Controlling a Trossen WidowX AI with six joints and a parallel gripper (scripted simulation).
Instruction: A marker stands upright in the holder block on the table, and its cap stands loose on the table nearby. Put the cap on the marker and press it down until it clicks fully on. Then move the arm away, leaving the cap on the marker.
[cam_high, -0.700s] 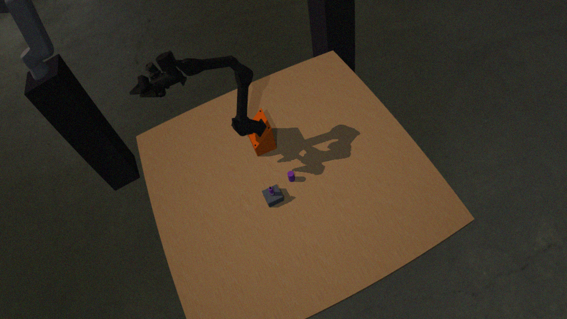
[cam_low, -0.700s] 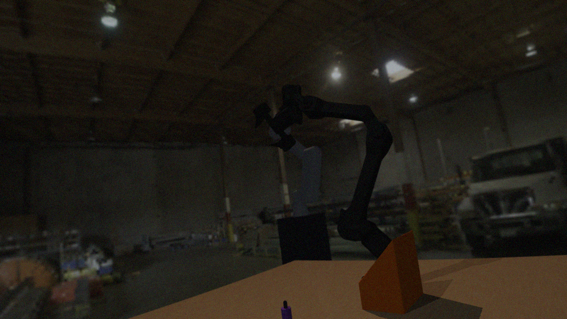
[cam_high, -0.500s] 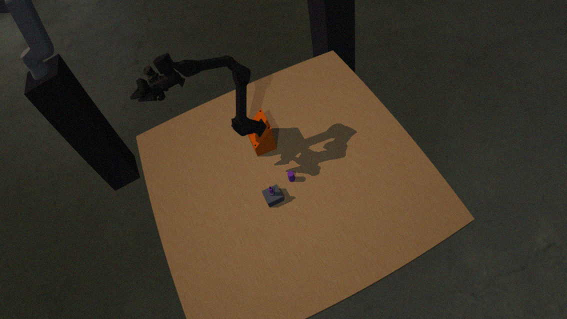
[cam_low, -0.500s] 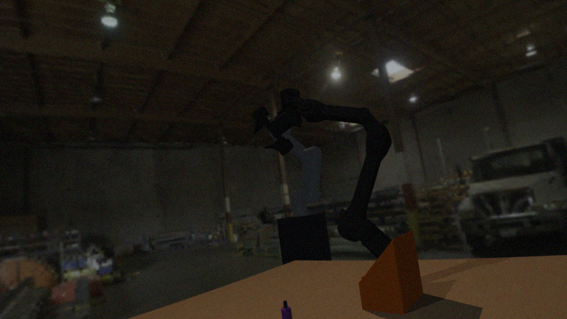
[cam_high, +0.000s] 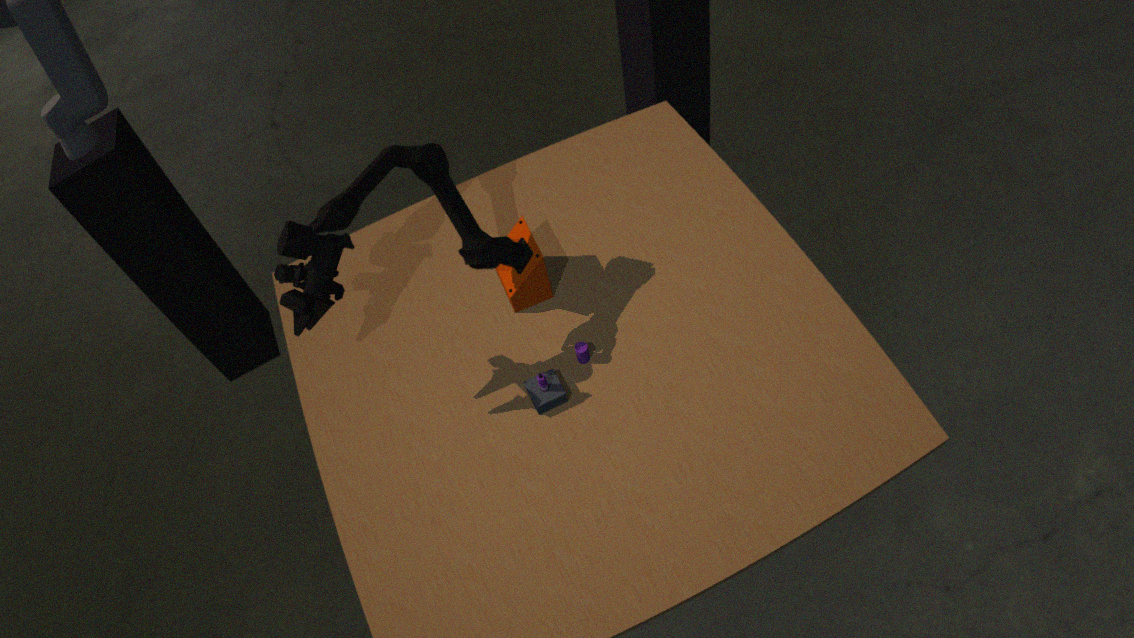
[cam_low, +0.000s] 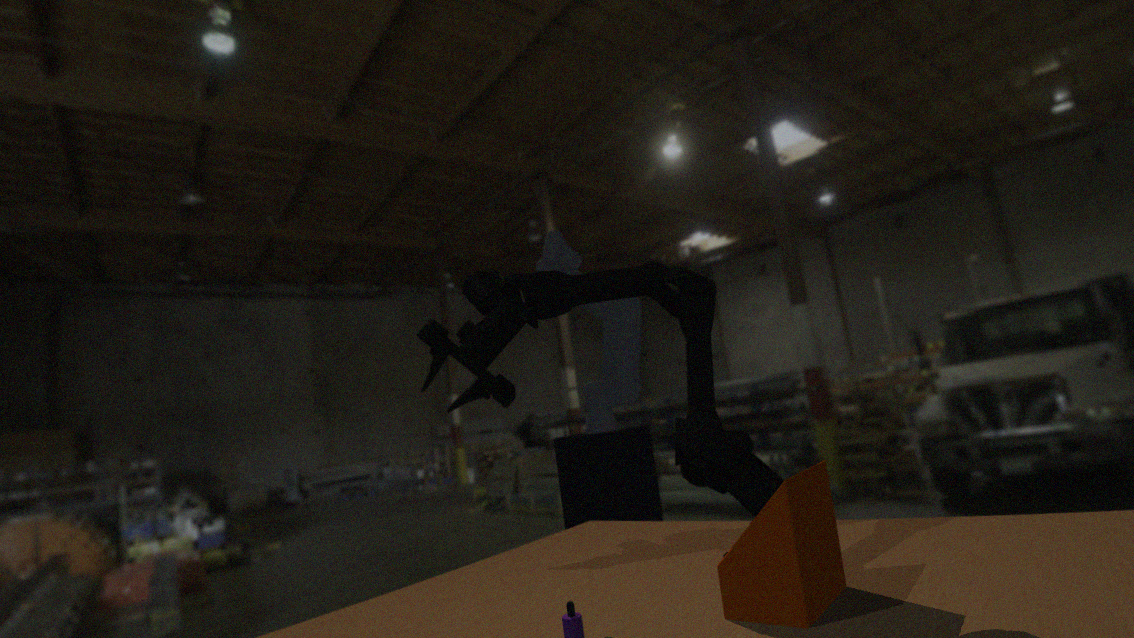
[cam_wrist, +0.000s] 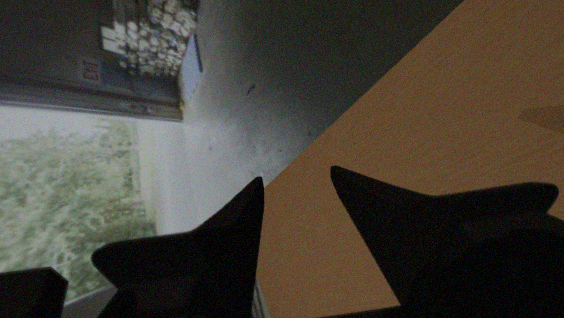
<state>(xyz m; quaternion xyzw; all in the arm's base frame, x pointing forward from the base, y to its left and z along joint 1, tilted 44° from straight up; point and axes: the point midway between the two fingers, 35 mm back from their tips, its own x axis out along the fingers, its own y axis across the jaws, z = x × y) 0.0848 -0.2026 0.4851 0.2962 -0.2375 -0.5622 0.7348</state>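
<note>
My gripper tip is now 52 cm to the right of the purple marker cap, 29 cm above it and 17 cm short of it.
</note>
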